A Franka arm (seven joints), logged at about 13 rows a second.
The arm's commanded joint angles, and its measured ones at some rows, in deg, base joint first. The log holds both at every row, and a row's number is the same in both.
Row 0, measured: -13.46, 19.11, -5.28, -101.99, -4.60, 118.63, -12.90
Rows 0 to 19, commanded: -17.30, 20.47, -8.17, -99.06, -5.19, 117.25, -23.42; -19.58, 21.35, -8.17, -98.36, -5.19, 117.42, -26.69; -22.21, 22.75, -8.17, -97.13, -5.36, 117.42, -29.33; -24.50, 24.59, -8.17, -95.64, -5.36, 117.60, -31.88; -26.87, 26.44, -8.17, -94.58, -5.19, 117.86, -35.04; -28.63, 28.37, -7.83, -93.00, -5.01, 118.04, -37.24; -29.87, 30.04, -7.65, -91.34, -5.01, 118.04, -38.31; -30.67, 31.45, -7.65, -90.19, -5.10, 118.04, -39.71; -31.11, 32.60, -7.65, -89.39, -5.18, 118.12, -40.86; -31.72, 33.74, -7.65, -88.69, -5.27, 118.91, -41.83; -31.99, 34.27, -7.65, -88.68, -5.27, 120.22, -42.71; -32.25, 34.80, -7.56, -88.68, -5.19, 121.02, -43.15; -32.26, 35.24, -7.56, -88.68, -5.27, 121.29, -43.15; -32.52, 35.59, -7.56, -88.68, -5.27, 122.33, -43.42; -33.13, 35.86, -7.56, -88.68, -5.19, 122.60, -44.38; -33.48, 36.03, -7.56, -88.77, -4.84, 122.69, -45.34; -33.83, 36.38, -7.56, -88.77, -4.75, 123.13, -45.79; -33.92, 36.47, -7.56, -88.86, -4.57, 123.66, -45.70; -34.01, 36.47, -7.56, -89.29, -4.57, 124.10, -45.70; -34.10, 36.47, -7.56, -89.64, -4.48, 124.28, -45.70
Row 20, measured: -33.11, 35.79, -8.48, -90.52, -4.63, 123.89, -44.84
